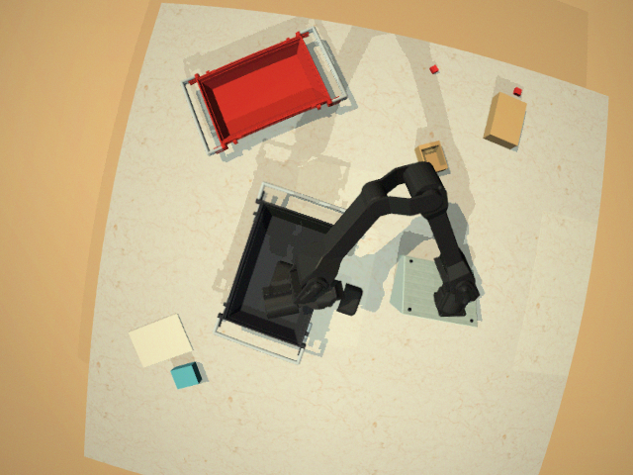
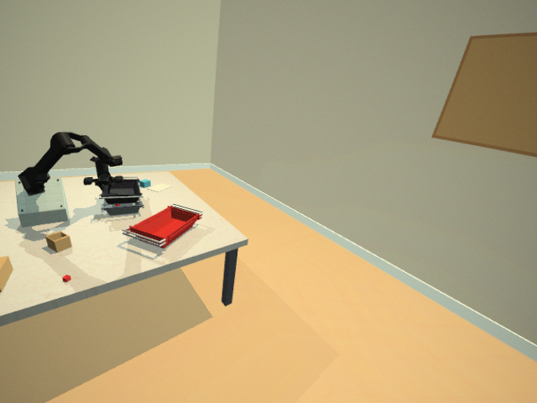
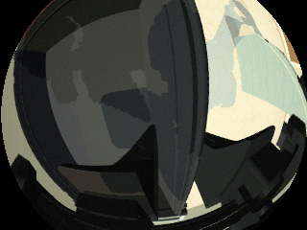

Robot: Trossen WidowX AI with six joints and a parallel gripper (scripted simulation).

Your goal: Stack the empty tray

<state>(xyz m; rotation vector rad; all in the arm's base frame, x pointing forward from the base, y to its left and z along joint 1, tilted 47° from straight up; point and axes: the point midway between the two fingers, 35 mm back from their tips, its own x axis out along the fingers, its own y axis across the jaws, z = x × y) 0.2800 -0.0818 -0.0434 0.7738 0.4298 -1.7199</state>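
The black tray lies 8 cm ahead of my gripper tip, 3 cm above it and 2 cm to the right of it. Round my gripper tip: cream flat pad 39 cm ahead, 18 cm to the left, 8 cm below; then teal cube 31 cm ahead, 25 cm to the left, 6 cm below; then wooden box 31 cm to the right, 26 cm behind, 7 cm below.
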